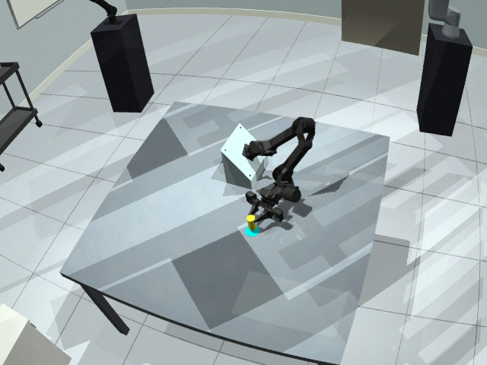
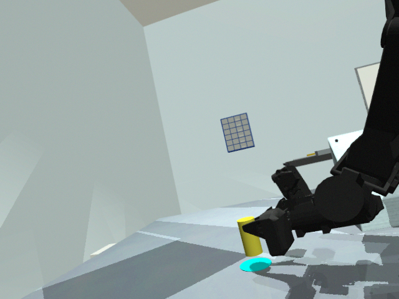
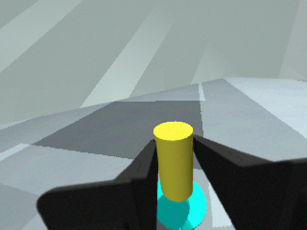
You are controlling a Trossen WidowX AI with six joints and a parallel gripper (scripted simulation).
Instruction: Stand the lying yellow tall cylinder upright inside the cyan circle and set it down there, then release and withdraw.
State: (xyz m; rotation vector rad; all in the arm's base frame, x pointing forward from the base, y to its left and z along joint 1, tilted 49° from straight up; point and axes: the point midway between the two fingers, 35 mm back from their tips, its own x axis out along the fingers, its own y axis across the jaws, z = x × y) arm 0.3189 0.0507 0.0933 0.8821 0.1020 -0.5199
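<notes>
The cyan circle is 8 cm below my gripper tip. From my gripper tip the other things lie so: yellow tall cylinder (2 cm below).
</notes>
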